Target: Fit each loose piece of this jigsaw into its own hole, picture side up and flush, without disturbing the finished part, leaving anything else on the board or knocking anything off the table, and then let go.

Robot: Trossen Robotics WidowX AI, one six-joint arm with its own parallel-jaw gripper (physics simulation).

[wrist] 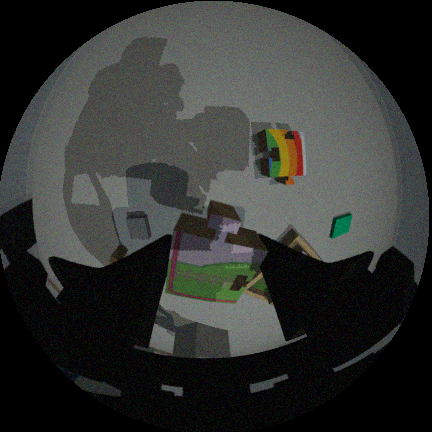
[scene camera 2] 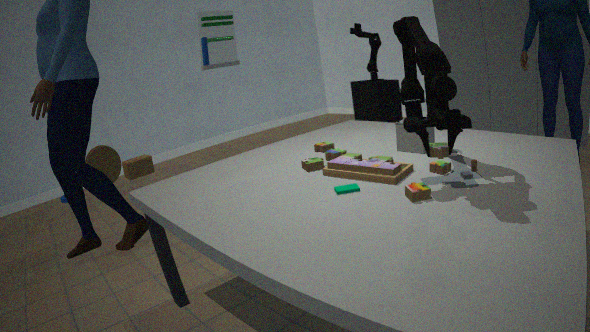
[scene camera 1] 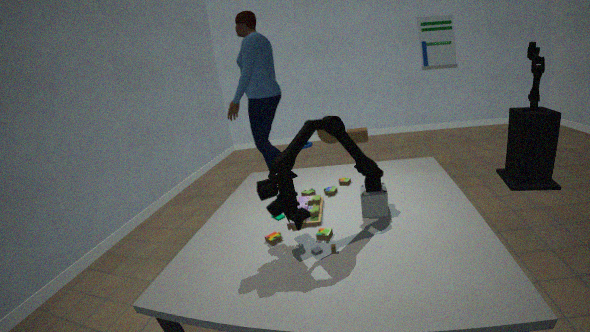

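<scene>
My gripper (scene camera 1: 299, 223) (scene camera 2: 440, 153) (wrist: 213, 239) is shut on a green-and-purple jigsaw piece (scene camera 2: 439, 148) (wrist: 207, 280), held above the table with its picture side towards the wrist camera. A rainbow piece (scene camera 1: 273, 237) (scene camera 2: 418, 190) (wrist: 286, 152) and a green-and-orange piece (scene camera 1: 324, 233) (scene camera 2: 440, 166) lie on the table near the board (scene camera 1: 321, 214) (scene camera 2: 357, 176) (wrist: 253, 283). The finished purple part (scene camera 2: 367, 164) sits in the board. Three more loose pieces, one green (scene camera 1: 308, 192) (scene camera 2: 312, 163), one blue-green (scene camera 1: 330, 190) (scene camera 2: 335, 154), one orange-green (scene camera 1: 345, 180) (scene camera 2: 324, 146), lie beyond it. The arm partly hides the board in scene view 1.
A green tile (scene camera 1: 279, 217) (scene camera 2: 347, 189) (wrist: 341, 225) lies beside the board. A small grey block (scene camera 1: 317, 251) (scene camera 2: 466, 175) (wrist: 138, 225) and a small brown block (scene camera 1: 333, 248) (scene camera 2: 474, 165) (wrist: 119, 253) stand on the table. A person (scene camera 1: 259, 65) is behind the table.
</scene>
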